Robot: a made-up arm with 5 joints. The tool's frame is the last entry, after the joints. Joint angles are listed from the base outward. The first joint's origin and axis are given. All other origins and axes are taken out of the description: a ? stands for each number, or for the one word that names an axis. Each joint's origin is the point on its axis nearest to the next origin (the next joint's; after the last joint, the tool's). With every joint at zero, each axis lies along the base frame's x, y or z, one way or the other. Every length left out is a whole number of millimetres.
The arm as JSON. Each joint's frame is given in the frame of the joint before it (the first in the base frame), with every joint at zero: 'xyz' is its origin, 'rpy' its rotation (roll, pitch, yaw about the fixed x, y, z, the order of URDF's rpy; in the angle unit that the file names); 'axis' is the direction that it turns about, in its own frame. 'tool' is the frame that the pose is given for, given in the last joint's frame.
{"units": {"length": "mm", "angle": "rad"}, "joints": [
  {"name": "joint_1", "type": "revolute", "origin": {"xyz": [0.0, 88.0, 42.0], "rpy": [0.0, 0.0, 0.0]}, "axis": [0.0, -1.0, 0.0]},
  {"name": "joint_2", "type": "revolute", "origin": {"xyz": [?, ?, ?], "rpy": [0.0, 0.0, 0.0]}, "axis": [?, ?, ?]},
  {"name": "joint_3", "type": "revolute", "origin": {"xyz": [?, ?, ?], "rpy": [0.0, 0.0, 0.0]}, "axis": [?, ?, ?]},
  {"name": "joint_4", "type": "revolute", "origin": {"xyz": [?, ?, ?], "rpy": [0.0, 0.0, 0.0]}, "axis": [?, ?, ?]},
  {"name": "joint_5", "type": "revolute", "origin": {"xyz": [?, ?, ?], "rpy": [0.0, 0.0, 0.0]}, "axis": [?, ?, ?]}
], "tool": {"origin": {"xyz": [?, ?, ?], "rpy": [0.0, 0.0, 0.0]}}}
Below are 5 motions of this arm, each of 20 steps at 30 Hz.
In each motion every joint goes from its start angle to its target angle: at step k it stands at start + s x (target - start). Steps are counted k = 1, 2, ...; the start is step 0. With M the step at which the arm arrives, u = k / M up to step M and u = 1 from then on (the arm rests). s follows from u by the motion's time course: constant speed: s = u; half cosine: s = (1 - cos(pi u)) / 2; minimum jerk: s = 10 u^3 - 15 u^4 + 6 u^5.
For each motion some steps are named. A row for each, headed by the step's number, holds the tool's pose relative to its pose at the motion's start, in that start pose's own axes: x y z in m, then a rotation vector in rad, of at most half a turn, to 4 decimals.
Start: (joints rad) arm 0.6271 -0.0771 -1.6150 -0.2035 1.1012
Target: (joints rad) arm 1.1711 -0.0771 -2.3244 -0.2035 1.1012
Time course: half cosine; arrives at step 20
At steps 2, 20:
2: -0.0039 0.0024 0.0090 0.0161 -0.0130 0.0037
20: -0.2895 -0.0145 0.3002 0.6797 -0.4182 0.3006

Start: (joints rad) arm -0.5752 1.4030 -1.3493 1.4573 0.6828
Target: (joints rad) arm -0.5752 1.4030 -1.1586 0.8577 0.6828
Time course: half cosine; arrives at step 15
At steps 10, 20:
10: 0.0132 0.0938 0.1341 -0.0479 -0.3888 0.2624
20: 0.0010 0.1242 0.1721 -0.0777 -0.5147 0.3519

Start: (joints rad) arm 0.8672 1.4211 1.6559 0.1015 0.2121
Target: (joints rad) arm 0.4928 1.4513 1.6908 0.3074 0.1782
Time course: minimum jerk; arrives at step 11
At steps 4, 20:
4: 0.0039 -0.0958 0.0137 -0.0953 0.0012 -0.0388
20: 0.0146 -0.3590 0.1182 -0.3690 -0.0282 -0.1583

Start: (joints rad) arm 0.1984 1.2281 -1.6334 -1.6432 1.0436
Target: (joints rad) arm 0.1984 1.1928 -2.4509 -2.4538 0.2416
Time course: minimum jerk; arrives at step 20
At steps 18, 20:
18: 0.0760 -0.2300 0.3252 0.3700 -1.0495 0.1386
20: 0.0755 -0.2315 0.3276 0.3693 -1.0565 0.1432

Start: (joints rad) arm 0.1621 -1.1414 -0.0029 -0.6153 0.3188
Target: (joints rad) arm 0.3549 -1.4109 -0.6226 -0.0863 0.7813
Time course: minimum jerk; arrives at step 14
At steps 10, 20:
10: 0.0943 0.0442 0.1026 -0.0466 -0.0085 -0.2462
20: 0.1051 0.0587 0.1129 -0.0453 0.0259 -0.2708

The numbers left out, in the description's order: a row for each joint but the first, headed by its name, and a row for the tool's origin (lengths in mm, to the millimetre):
joint_2: xyz -120.0 0.0 262.0, axis 0.0 0.0 -1.0
joint_3: xyz -68.0 -301.0 0.0, axis -1.0 0.0 0.0
joint_4: xyz 0.0 30.0 -457.0, axis 0.0 0.0 -1.0
joint_5: xyz 370.0 -41.0 0.0, axis -1.0 0.0 0.0
tool: xyz 0.0 -62.0 117.0

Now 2 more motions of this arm.
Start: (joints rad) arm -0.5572 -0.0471 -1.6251 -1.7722 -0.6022
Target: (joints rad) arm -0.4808 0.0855 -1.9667 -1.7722 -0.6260
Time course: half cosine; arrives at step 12
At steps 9, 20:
9: 0.0977 0.1095 0.0893 -0.1345 -0.1680 0.2239
20: 0.1107 0.1339 0.1036 -0.1553 -0.1954 0.2657

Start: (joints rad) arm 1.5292 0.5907 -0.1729 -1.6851 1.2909
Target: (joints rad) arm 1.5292 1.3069 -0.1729 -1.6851 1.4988
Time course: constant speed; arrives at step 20
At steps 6, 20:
6: 0.0280 0.0021 -0.0353 -0.0989 0.2063 -0.0480
20: 0.0642 -0.0026 -0.1385 -0.3216 0.6998 -0.1101

